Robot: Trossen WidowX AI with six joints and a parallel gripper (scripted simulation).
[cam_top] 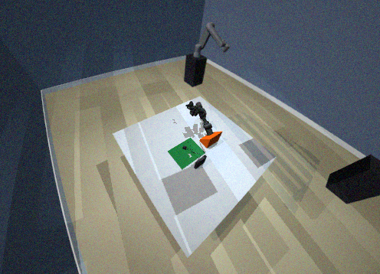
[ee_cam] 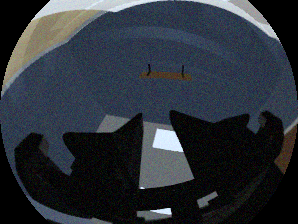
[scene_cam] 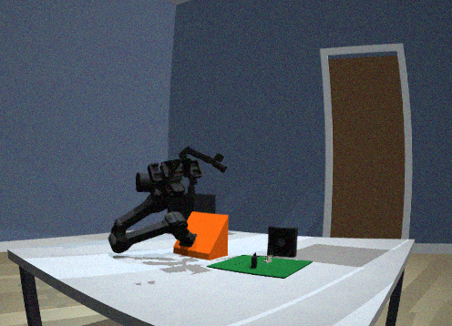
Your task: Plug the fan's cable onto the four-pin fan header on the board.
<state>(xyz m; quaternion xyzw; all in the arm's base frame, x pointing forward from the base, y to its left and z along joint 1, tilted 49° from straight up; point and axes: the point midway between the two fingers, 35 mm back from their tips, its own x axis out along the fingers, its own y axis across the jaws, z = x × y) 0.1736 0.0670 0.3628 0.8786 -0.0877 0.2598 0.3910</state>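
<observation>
Now: the dark plug 14 cm ahead of my gripper tip, 20 cm to the left of it and 35 cm below it. Also, from my gripper tip: green board 14 cm ahead, 24 cm to the left, 39 cm below; then black fan 13 cm ahead, 41 cm to the left, 31 cm below.
</observation>
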